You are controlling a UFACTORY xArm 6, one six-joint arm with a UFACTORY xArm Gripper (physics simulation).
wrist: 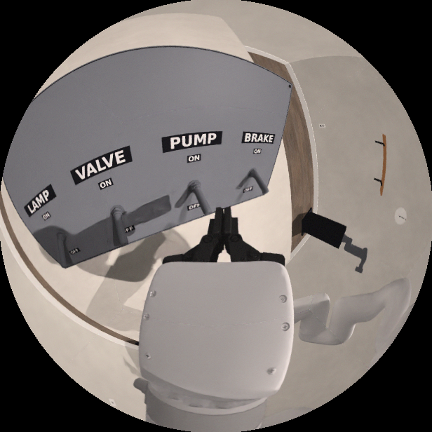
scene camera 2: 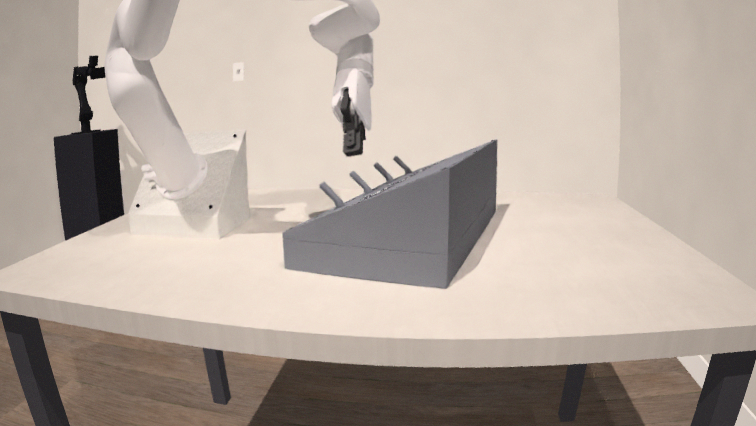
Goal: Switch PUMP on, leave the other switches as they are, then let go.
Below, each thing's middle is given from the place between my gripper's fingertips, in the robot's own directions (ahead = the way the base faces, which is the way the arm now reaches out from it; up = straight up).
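My gripper is 110 mm short of the grey sloped console (scene camera 2: 418,229), and it is 30 mm to the right of the console and 80 mm above it.
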